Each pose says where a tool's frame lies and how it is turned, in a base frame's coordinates. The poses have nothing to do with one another.
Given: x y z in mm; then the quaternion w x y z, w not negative.
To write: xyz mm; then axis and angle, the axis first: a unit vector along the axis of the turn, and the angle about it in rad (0 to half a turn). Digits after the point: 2 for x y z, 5 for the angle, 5 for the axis.
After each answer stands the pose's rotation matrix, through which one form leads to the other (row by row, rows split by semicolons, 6 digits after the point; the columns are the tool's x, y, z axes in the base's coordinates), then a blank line. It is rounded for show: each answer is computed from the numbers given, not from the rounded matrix.
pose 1, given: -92.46 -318.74 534.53 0.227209 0.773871 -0.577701 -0.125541
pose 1, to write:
-92.46 -318.74 534.53 0.79465 -0.59322 -0.12891 2.68317
0.301001 -0.837085 -0.456823; -0.951181 -0.229275 -0.206611; 0.068213 0.496712 -0.865231

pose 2, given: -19.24 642.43 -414.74 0.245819 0.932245 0.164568 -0.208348
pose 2, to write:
-19.24 642.43 -414.74 0.96176 0.16978 -0.21494 2.64486
0.859017 0.409267 -0.307555; 0.204404 -0.824981 -0.526902; -0.469371 0.389753 -0.792328

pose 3, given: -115.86 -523.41 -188.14 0.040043 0.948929 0.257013 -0.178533
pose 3, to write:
-115.86 -523.41 -188.14 0.94969 0.25722 -0.17868 3.06149
0.804140 0.502072 -0.318247; 0.473476 -0.864682 -0.167767; -0.359414 -0.015775 -0.933045

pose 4, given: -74.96 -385.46 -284.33 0.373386 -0.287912 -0.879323 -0.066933
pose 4, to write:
-74.96 -385.46 -284.33 -0.31036 -0.94788 -0.07215 2.37628
-0.555379 0.556319 -0.618113; 0.456352 0.825253 0.332716; 0.695196 -0.097293 -0.712206

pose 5, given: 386.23 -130.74 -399.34 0.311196 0.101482 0.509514 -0.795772
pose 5, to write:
386.23 -130.74 -399.34 0.10678 0.53614 -0.83735 2.50869
-0.785717 0.598696 0.155605; -0.391869 -0.287104 -0.874076; -0.478631 -0.747753 0.460193

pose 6, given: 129.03 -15.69 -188.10 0.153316 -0.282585 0.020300 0.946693
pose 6, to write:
129.03 -15.69 -188.10 -0.28597 0.02054 0.95802 2.83375
-0.793280 -0.301759 -0.528818; 0.278813 -0.952164 0.125085; -0.541267 -0.048214 0.839467

